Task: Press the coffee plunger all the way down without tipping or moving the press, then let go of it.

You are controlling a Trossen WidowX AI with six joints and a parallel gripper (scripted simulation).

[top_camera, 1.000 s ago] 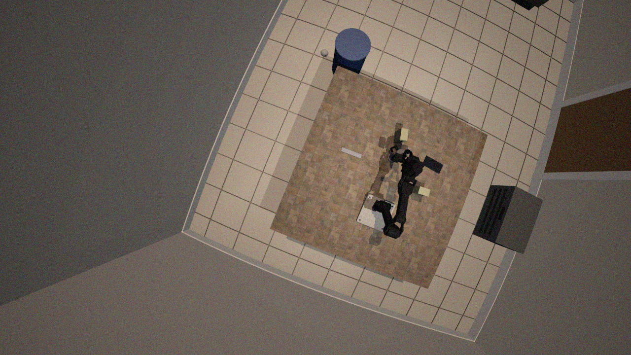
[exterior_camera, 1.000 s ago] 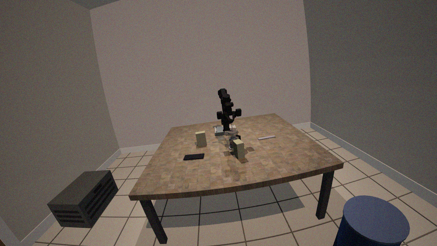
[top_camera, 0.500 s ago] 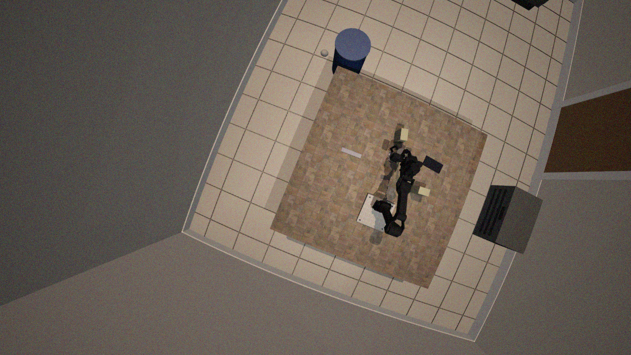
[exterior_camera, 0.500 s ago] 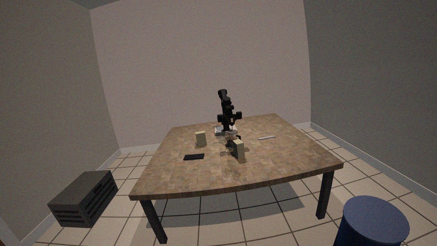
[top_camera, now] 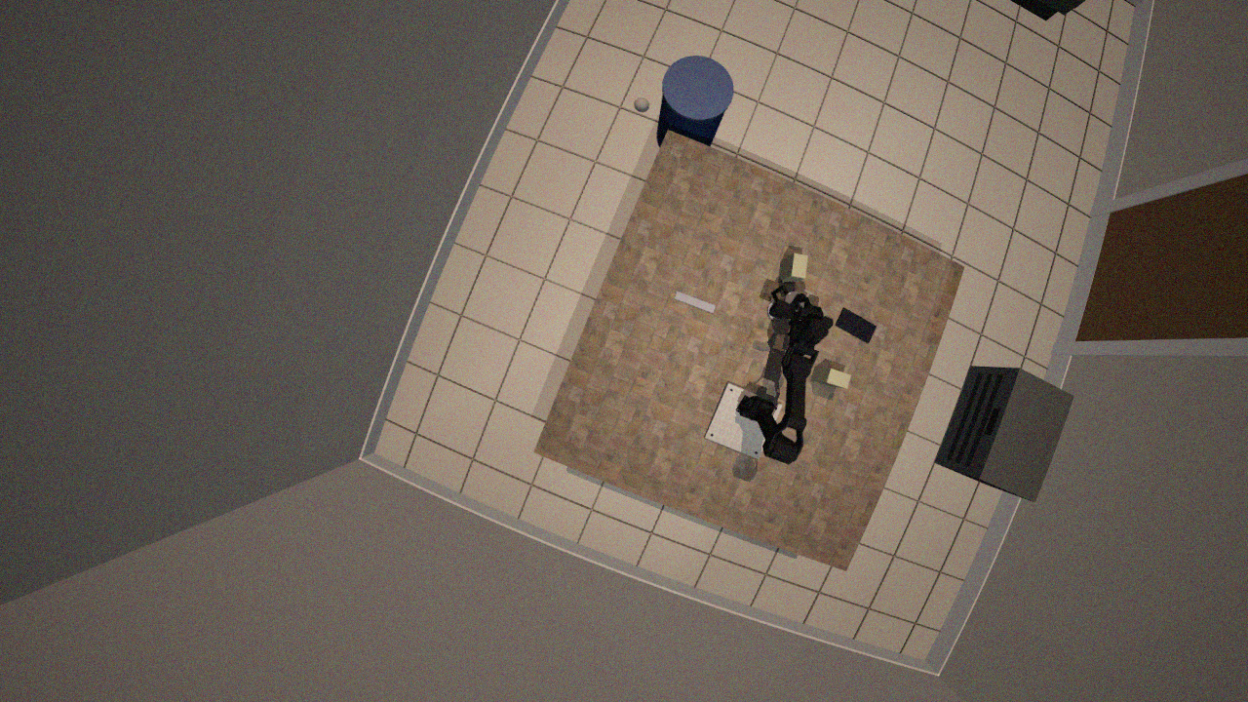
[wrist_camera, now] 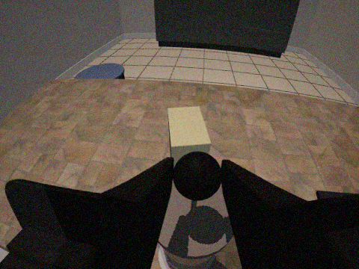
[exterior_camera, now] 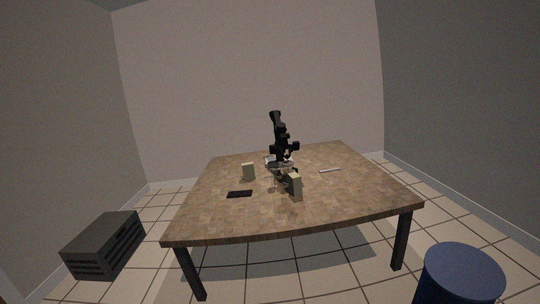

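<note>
Right now the coffee press is 1 cm behind my gripper tip, 1 cm to the left of it and 9 cm below it. Round my gripper tip: grey bar 16 cm behind, 27 cm to the left, 18 cm below.
</note>
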